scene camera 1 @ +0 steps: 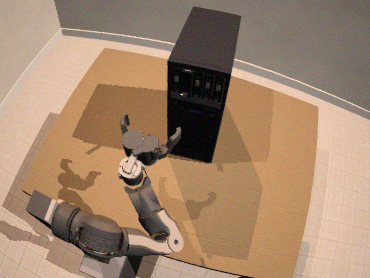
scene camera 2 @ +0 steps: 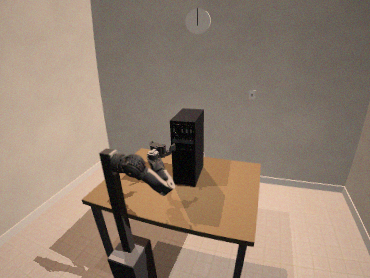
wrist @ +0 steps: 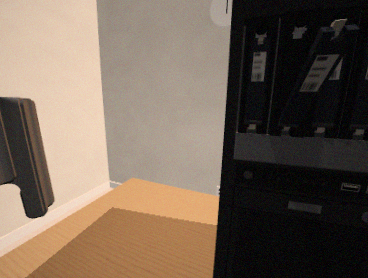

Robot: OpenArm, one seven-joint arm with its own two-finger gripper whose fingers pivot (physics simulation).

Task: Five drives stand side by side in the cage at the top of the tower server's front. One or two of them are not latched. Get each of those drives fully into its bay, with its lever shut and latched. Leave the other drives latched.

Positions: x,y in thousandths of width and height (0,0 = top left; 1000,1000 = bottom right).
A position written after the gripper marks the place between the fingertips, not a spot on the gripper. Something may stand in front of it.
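Note:
A black tower server (scene camera 1: 561,156) (scene camera 2: 507,581) (wrist: 730,768) stands in the scene. There is a post (scene camera 2: 307,656) as well, and the gripper (scene camera 1: 412,448) is visible too.

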